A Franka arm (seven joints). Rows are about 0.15 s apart.
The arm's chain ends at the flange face. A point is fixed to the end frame.
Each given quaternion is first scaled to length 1.
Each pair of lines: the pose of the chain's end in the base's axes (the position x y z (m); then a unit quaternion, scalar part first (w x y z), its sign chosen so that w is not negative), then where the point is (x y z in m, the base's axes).
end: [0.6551, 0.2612, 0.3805, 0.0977, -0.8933, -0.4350, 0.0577]
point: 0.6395 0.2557 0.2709
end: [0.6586, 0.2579, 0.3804, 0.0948, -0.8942, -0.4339, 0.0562]
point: 0.6435 0.2519 0.2708
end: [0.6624, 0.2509, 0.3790, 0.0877, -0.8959, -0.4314, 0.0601]
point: 0.6472 0.2432 0.2695
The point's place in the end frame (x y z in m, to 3 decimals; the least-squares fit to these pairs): -0.012 0.016 0.109
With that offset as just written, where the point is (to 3 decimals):
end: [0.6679, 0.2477, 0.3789, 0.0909, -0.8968, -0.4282, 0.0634]
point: 0.652 0.240 0.270
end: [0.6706, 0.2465, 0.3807, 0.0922, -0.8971, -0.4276, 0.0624]
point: 0.654 0.239 0.271
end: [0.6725, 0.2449, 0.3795, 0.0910, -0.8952, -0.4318, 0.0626]
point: 0.656 0.238 0.270
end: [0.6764, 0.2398, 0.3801, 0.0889, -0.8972, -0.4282, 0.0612]
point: 0.661 0.232 0.271
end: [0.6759, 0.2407, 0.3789, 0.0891, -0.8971, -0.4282, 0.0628]
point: 0.660 0.233 0.270
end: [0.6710, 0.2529, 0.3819, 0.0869, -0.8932, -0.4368, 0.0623]
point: 0.656 0.245 0.272
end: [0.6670, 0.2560, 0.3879, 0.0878, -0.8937, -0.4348, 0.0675]
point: 0.650 0.248 0.279
